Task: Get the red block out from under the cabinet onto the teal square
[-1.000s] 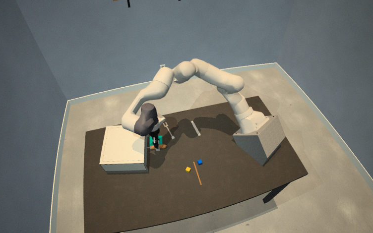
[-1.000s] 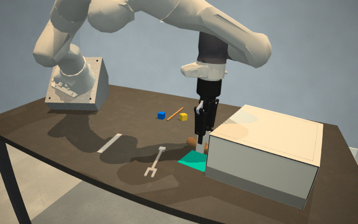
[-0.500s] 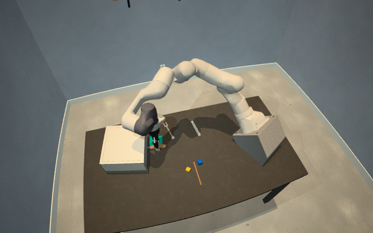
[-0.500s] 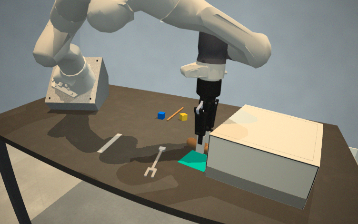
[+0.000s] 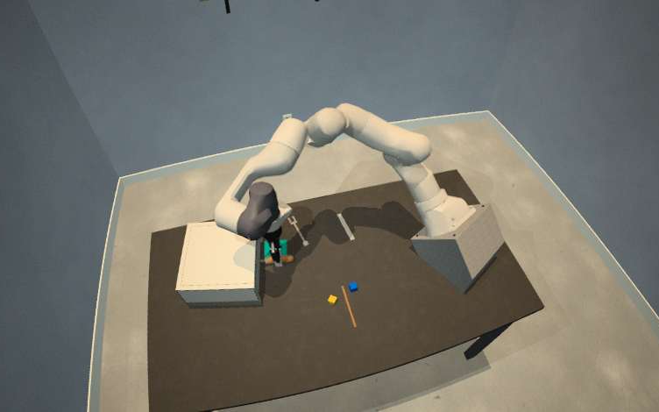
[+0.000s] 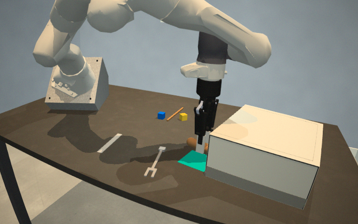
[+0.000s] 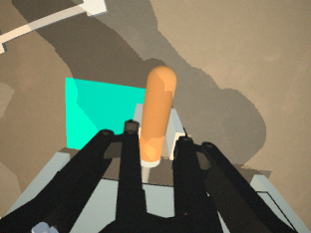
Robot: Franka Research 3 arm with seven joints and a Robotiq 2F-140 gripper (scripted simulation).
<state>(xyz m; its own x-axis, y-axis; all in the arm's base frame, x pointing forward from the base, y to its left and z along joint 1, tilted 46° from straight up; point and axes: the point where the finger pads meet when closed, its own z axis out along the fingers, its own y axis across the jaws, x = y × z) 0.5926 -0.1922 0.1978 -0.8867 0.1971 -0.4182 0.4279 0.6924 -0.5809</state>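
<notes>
Right now my hand is 10 mm past the teal square, 60 mm to the left of it and 40 mm above it. Also, from my hand: forked tool: 140 mm behind, 90 mm to the right, 30 mm below; hook tool: 90 mm ahead, 80 mm to the right, 20 mm below; red block: 160 mm ahead, 110 mm to the right, 20 mm below.
</notes>
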